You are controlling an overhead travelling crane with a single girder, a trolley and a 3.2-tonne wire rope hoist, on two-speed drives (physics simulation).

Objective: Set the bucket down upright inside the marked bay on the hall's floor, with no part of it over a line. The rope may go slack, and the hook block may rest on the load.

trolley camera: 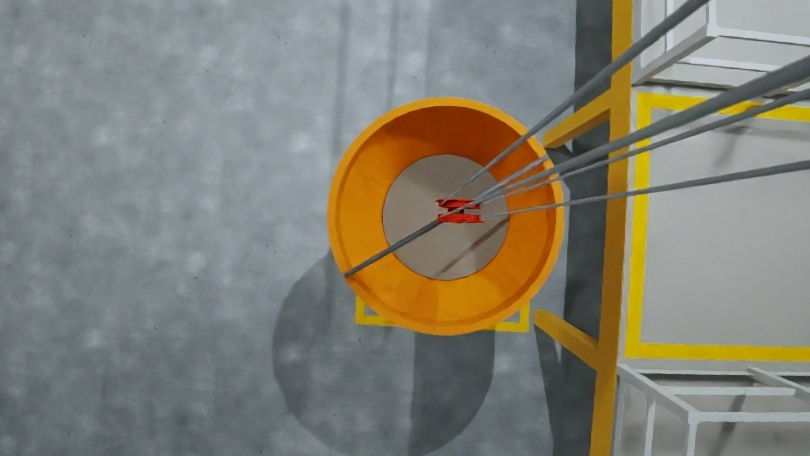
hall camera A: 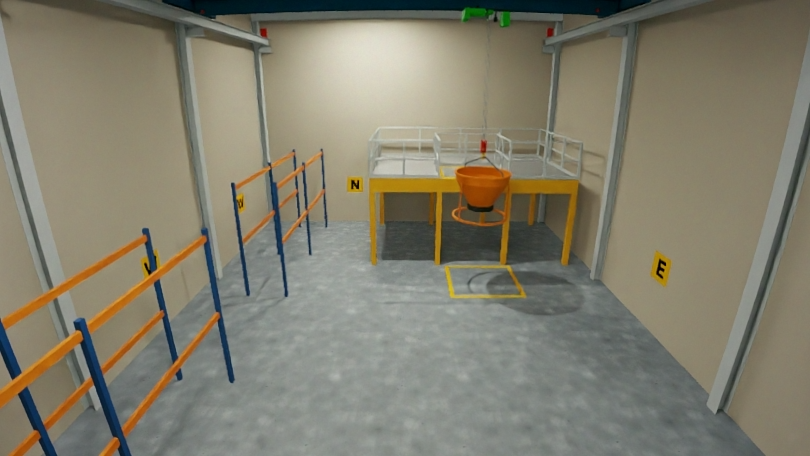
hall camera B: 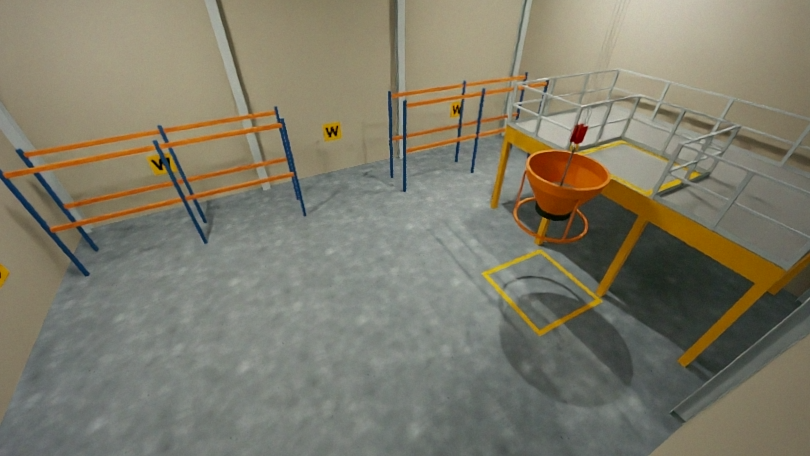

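The orange bucket (hall camera A: 476,184) (hall camera B: 550,197) (trolley camera: 362,215) hangs upright in the air, its ring foot well above the floor. My hook (hall camera A: 483,154) (hall camera B: 575,146) is shut on the bucket's bail, below the red hook block (hall camera A: 483,146) (hall camera B: 578,134) (trolley camera: 459,210). The ropes look taut. The marked bay (hall camera A: 487,296) (hall camera B: 570,317) (trolley camera: 512,326) is a yellow outline on the floor. In the trolley view the bucket covers most of it, and two corners show past the lower rim. The bucket's shadow falls partly in the bay and beyond it.
A yellow-framed platform (hall camera A: 402,185) (hall camera B: 708,244) (trolley camera: 616,226) with white railings stands close beside the bay. In the trolley view a gap shows between the bucket's rim and its edge beam. Blue and orange racks (hall camera A: 283,271) (hall camera B: 404,147) stand along the W wall.
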